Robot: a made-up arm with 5 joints.
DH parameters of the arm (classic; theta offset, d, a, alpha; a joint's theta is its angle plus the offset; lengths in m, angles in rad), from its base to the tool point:
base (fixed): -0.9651 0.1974 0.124 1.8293
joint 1: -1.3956 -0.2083 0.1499 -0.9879
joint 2: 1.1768 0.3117 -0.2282 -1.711
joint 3: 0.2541 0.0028 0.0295 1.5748
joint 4: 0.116 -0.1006 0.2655 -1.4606
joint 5: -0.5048 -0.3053 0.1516 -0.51
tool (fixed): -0.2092 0.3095 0 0
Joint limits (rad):
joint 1: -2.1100..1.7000
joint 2: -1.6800..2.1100
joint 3: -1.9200..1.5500
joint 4: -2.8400..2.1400
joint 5: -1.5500..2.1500
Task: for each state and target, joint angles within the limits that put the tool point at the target. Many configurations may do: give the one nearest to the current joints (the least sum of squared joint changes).
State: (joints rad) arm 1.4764 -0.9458 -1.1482 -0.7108 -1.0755
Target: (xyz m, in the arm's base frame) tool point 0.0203 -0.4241 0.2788
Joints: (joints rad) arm 1.4633 -1.3922 -0.0947 -0.6138 -1.0142
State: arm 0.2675 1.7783 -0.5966 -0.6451 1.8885
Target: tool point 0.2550 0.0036 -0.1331
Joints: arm -0.1673 1.1940 0.0564 -0.7471 2.1500
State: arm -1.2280 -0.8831 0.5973 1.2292 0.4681
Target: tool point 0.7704 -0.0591 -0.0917
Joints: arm -1.3715 -1.4636 0.9820 1.8213 0.2922
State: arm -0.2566 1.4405 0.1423 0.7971 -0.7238
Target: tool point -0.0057 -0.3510 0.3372
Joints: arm 0.0491 1.2503 -0.5603 0.8072 -0.8070
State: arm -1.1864 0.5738 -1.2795 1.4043 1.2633
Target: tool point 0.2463 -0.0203 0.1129
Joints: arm -1.5637 0.3847 -1.1282 1.3981 1.7087
